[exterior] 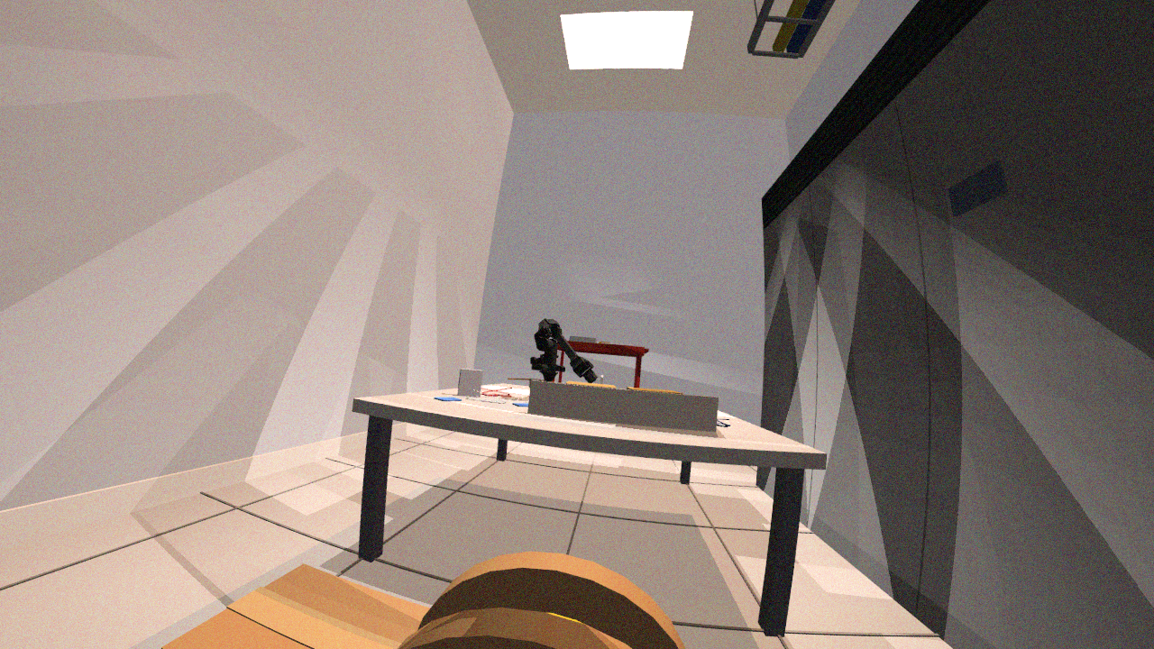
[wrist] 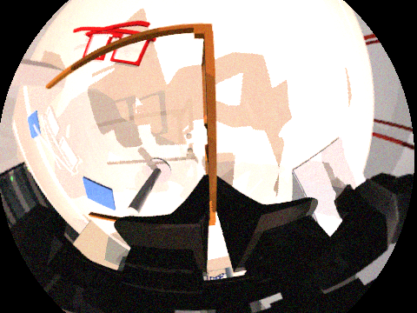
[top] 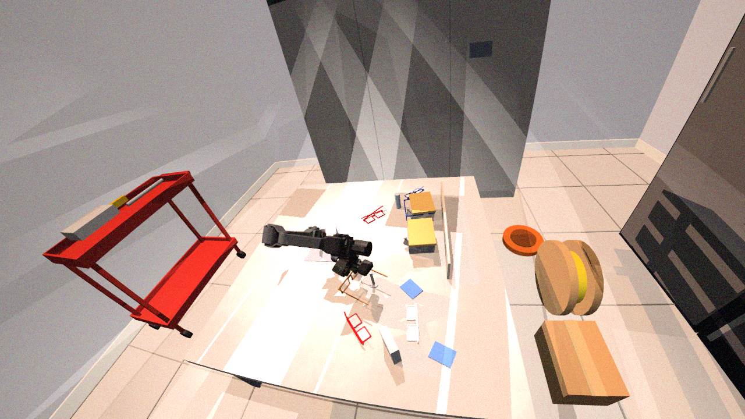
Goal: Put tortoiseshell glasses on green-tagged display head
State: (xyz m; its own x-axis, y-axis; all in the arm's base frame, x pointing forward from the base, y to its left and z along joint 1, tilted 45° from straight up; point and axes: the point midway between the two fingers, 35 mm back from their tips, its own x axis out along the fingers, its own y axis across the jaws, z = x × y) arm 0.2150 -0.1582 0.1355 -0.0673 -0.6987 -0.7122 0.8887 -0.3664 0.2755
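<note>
Right now my gripper tip is 70 mm short of the small post, 20 mm to the left of it and 40 mm above it. The rest, counted from my gripper tip: thin upright board 420 mm ahead, 300 mm to the left, 10 mm below; grey display head 270 mm ahead, 200 mm to the left, 10 mm below; grey block 170 mm ahead, 300 mm to the right, 10 mm below.
</note>
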